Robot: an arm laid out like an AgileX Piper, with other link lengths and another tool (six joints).
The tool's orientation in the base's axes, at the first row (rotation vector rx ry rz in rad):
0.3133, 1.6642, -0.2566
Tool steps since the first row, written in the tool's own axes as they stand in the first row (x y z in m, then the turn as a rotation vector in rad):
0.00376, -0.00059, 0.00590, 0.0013, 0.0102, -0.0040
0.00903, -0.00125, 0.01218, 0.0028, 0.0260, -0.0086
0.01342, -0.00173, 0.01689, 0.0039, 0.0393, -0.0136
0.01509, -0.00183, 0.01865, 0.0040, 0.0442, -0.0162
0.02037, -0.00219, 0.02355, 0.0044, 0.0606, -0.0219
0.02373, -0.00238, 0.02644, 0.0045, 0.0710, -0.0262
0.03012, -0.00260, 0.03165, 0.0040, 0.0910, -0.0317
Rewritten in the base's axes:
0.00489, -0.00240, -0.00443, -0.0003, 0.0110, -0.0007
0.00996, -0.00491, -0.01040, 0.0008, 0.0275, -0.0014
0.01372, -0.00675, -0.01531, 0.0007, 0.0417, -0.0017
0.01515, -0.00737, -0.01717, 0.0000, 0.0472, -0.0014
0.01904, -0.00912, -0.02299, 0.0004, 0.0646, -0.0009
0.02132, -0.01011, -0.02667, 0.0001, 0.0758, -0.0004
0.02543, -0.01178, -0.03362, 0.0020, 0.0964, 0.0011

